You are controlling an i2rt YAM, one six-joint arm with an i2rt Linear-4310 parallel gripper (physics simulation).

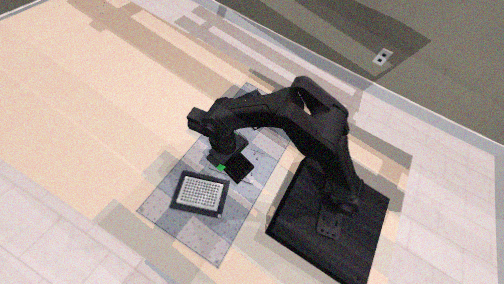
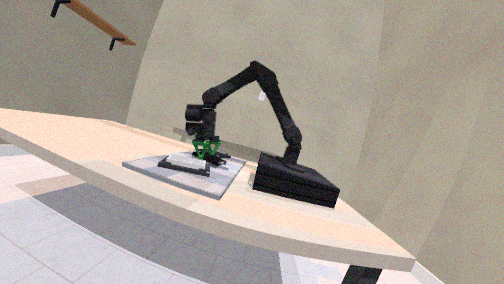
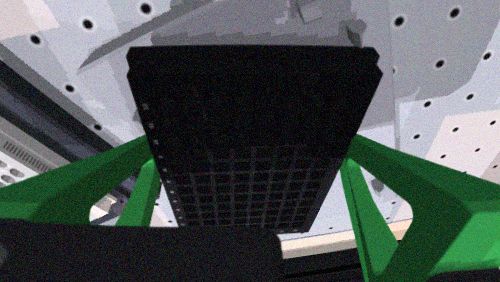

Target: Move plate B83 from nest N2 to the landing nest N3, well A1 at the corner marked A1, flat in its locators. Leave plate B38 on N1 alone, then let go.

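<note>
A black grid-topped plate (image 1: 240, 167) (image 2: 216, 159) (image 3: 250, 100) sits over a grey nest (image 3: 240, 20) in the middle of the perforated board. Its B-number cannot be read. My gripper (image 1: 230, 152) (image 2: 208, 155) (image 3: 250, 141) points down with its green fingers against the plate's two long sides, shut on it. Whether the plate is raised off the nest cannot be told. A white well plate (image 1: 201, 192) (image 2: 186, 161) (image 3: 12, 172) lies flat in a dark-framed nest (image 1: 195, 209) (image 3: 50, 105) beside it, apart from the fingers.
The perforated board (image 1: 220, 245) (image 2: 220, 185) (image 3: 450, 60) lies on the wooden table. A dark item (image 1: 256, 93) at its far end is partly hidden by the arm. The arm's black base block (image 1: 300, 210) (image 2: 295, 182) stands beside the board. A wall shelf (image 2: 100, 25) hangs beyond the table.
</note>
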